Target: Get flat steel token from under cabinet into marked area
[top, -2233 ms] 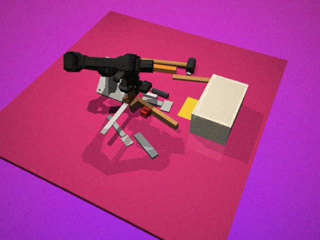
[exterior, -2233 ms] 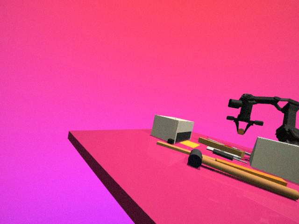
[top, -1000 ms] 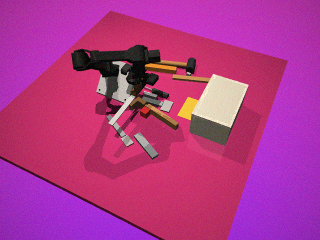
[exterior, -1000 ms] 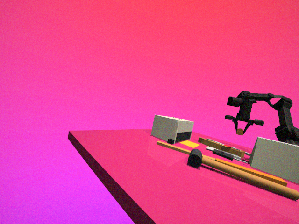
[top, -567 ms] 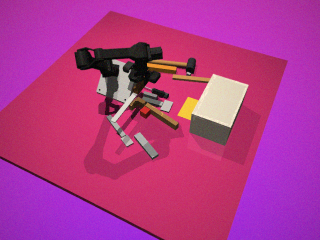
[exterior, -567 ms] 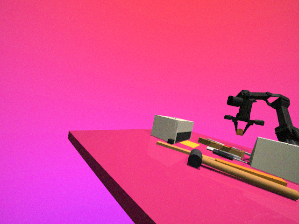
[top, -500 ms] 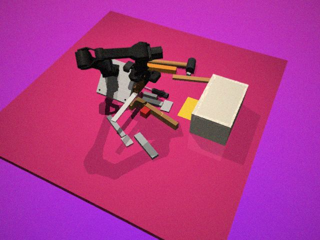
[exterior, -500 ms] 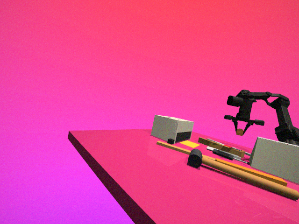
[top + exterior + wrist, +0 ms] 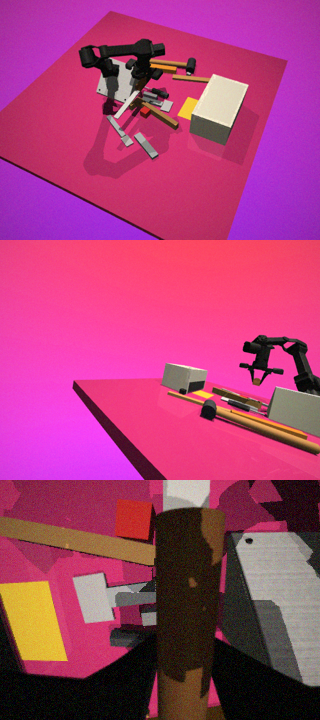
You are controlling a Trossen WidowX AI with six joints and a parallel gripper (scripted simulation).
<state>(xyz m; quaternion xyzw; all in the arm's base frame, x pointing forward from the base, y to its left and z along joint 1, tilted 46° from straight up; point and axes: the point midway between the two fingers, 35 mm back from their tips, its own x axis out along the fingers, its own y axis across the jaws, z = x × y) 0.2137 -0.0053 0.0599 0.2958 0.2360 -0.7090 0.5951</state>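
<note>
Now: the dark screwdriver 20 mm ahead of my gripper tip, 70 mm to the left of it and 130 mm below it. The rest, counted from my gripper tip: red cube: 40 mm ahead, 100 mm to the right, 120 mm below; then orange bar: 20 mm behind, 250 mm to the left, 130 mm below; then grey token: 440 mm ahead, 80 mm to the left, 140 mm below.
</note>
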